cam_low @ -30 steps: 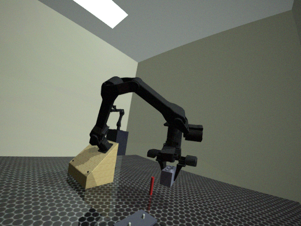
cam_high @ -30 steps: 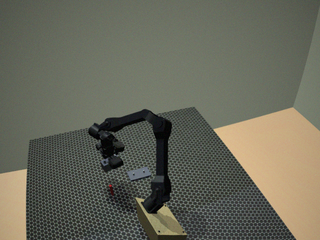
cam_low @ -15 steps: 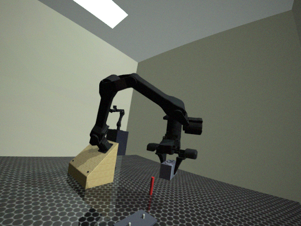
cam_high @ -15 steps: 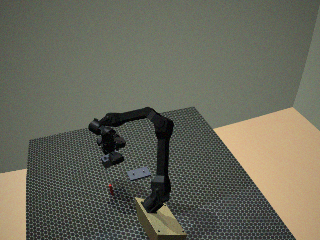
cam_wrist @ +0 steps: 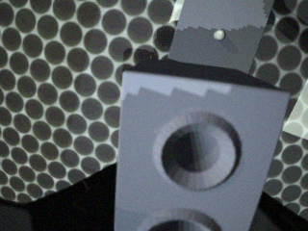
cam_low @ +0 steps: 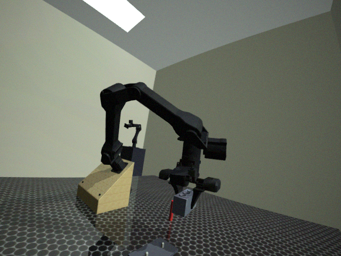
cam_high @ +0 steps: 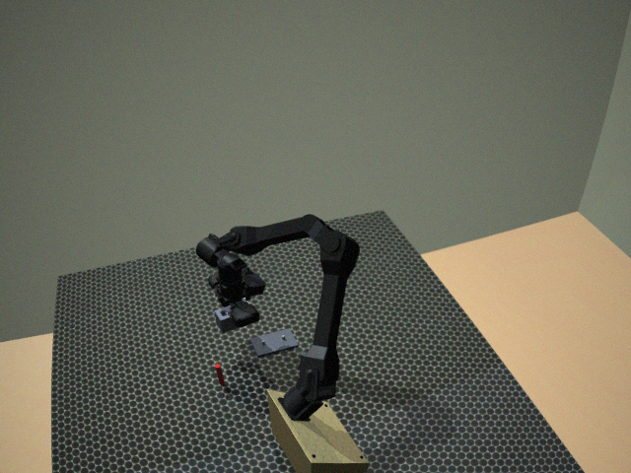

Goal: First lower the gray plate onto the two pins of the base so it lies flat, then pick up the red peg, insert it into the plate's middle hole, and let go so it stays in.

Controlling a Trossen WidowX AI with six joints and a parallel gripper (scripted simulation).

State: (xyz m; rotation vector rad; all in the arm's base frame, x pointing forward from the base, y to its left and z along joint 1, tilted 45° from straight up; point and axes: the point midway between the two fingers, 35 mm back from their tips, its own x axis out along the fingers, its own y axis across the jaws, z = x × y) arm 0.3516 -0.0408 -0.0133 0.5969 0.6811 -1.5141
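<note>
My gripper tip is 11 cm above the gray base, 10 cm to the left of it and 3 cm past it. Round my gripper tip: red peg 10 cm to the left, 10 cm behind, 8 cm below; gray plate 3 cm above.
</note>
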